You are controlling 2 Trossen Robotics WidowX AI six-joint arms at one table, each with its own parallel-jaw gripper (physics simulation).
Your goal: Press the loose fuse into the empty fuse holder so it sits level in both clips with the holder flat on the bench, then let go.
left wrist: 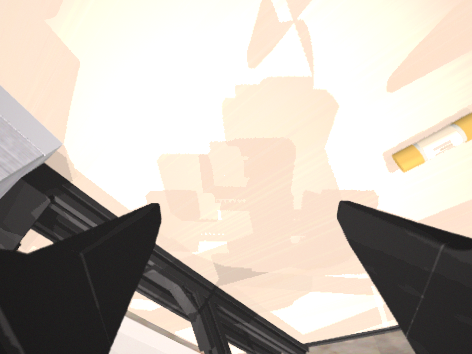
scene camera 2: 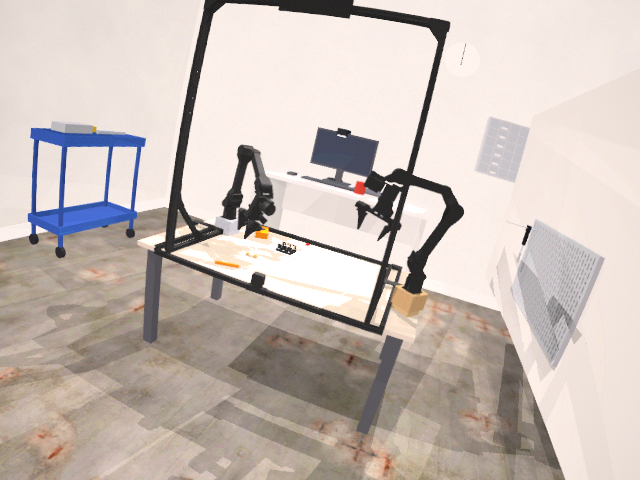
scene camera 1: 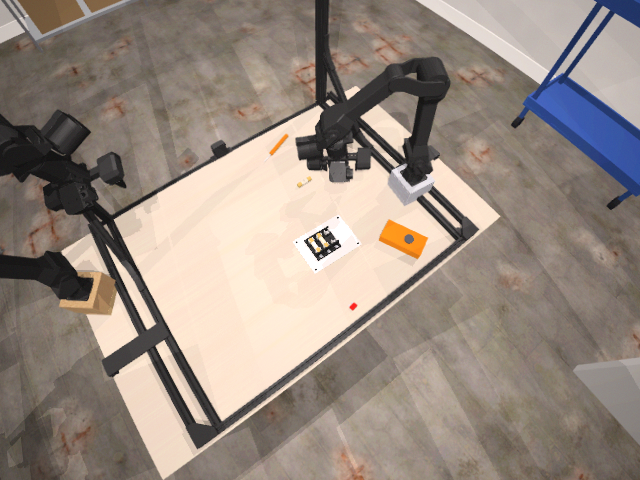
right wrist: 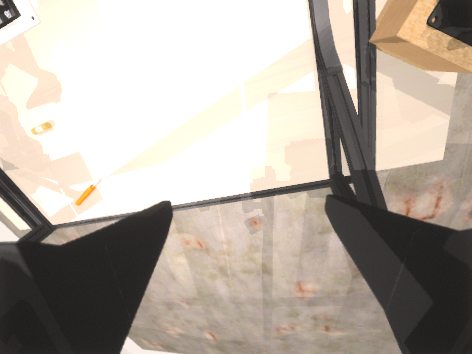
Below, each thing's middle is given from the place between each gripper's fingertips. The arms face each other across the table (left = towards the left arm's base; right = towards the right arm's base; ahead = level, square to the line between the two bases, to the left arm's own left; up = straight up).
Scene:
My left gripper is now 27 cm short of the orange box (scene camera 1: 395, 235), 9 cm to the right of it and 5 cm above it.
The orange box is 280 mm ahead of my right hand, 710 mm to the left of it and 250 mm below it.

